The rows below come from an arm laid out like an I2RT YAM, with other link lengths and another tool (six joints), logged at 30 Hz.
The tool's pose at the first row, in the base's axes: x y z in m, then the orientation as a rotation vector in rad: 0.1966, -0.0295, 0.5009, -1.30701, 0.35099, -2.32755
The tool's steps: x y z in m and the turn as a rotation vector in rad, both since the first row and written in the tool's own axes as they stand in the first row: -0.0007, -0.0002, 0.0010, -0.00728, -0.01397, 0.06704; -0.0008, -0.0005, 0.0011, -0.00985, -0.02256, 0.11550; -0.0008, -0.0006, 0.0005, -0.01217, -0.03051, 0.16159; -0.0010, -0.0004, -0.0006, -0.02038, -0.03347, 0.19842; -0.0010, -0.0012, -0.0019, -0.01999, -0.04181, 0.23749; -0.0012, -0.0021, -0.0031, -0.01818, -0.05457, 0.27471; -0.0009, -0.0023, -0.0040, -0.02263, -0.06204, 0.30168; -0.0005, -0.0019, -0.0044, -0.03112, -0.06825, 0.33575; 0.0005, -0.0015, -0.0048, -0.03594, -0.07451, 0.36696; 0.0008, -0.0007, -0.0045, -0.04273, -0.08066, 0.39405; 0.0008, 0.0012, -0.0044, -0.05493, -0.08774, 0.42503; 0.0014, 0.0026, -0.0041, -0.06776, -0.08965, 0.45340; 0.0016, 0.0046, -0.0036, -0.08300, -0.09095, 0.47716
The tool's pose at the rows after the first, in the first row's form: 0.1977, -0.0290, 0.5010, -1.29440, 0.39312, -2.26269; 0.1978, -0.0287, 0.5011, -1.28189, 0.41990, -2.21645; 0.1972, -0.0286, 0.5008, -1.26937, 0.44461, -2.17251; 0.1964, -0.0287, 0.5000, -1.25832, 0.47238, -2.14022; 0.1951, -0.0280, 0.4997, -1.24794, 0.48909, -2.10149; 0.1940, -0.0271, 0.4993, -1.24227, 0.50148, -2.06110; 0.1930, -0.0270, 0.4991, -1.23858, 0.51741, -2.03342; 0.1926, -0.0276, 0.4991, -1.23158, 0.54145, -2.00080; 0.1919, -0.0284, 0.4994, -1.22432, 0.55958, -1.97028; 0.1922, -0.0293, 0.4995, -1.21968, 0.57779, -1.94333; 0.1928, -0.0309, 0.4987, -1.21600, 0.60326, -1.91251; 0.1931, -0.0324, 0.4987, -1.20849, 0.62952, -1.88732; 0.1940, -0.0343, 0.4983, -1.20351, 0.65637, -1.86633
